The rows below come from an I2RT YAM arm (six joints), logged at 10 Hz.
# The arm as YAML. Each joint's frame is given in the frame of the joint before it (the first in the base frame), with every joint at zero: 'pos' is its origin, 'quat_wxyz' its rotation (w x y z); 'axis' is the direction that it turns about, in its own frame. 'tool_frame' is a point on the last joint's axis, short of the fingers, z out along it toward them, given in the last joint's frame.
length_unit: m
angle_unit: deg
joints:
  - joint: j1
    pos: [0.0, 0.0, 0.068]
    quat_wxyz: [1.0, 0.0, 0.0, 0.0]
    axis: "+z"
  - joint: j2
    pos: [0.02, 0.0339, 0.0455]
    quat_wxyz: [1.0, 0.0, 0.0, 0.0]
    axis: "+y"
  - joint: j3
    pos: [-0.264, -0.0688, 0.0]
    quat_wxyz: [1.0, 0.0, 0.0, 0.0]
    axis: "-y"
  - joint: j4
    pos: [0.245, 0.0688, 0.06]
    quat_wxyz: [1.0, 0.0, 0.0, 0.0]
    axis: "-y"
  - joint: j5
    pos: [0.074, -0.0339, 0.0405]
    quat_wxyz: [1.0, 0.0, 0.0, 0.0]
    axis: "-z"
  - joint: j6
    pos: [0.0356, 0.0, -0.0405]
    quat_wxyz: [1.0, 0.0, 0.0, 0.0]
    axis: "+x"
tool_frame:
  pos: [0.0, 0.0, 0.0]
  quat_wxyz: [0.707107, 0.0, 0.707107, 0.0]
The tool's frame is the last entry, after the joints.
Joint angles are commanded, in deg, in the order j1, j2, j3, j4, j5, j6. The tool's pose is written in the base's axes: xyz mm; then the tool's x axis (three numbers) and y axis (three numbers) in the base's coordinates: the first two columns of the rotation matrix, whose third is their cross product. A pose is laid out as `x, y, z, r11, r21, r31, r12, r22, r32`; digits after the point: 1 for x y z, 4 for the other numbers.
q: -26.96 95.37 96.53 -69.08 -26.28 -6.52
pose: 299.7, -134.8, 343.1, -0.8499, 0.3181, -0.4201, 0.1627, 0.9167, 0.3649
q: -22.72 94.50 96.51 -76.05 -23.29 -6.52
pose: 294.0, -107.8, 342.7, -0.9100, 0.2680, -0.3164, 0.1521, 0.9256, 0.3465
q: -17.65 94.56 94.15 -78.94 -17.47 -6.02
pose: 295.2, -82.7, 328.8, -0.9561, 0.1992, -0.2147, 0.1368, 0.9519, 0.2740
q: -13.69 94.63 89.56 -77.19 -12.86 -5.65
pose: 298.5, -64.6, 307.0, -0.9779, 0.1394, -0.1557, 0.1058, 0.9728, 0.2062
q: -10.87 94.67 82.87 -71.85 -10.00 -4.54
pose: 301.3, -51.6, 276.9, -0.9862, 0.1100, -0.1239, 0.0891, 0.9825, 0.1633
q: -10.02 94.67 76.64 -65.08 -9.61 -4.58
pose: 302.5, -47.4, 249.5, -0.9866, 0.0944, -0.1328, 0.0733, 0.9851, 0.1556
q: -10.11 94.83 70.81 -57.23 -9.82 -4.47
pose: 303.3, -47.9, 223.8, -0.9815, 0.0970, -0.1648, 0.0711, 0.9852, 0.1562
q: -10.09 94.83 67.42 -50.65 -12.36 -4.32
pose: 306.4, -46.8, 210.6, -0.9701, 0.0979, -0.2221, 0.0546, 0.9796, 0.1932
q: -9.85 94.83 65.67 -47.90 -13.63 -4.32
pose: 306.6, -44.7, 203.7, -0.9661, 0.0934, -0.2406, 0.0416, 0.9764, 0.2121
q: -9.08 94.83 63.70 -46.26 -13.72 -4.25
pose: 304.2, -40.1, 195.3, -0.9686, 0.0819, -0.2349, 0.0305, 0.9762, 0.2146
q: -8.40 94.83 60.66 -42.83 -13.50 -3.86
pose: 301.0, -36.1, 182.8, -0.9678, 0.0767, -0.2398, 0.0250, 0.9770, 0.2118
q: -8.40 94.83 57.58 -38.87 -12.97 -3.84
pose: 297.6, -35.9, 170.5, -0.9642, 0.0764, -0.2539, 0.0246, 0.9792, 0.2013
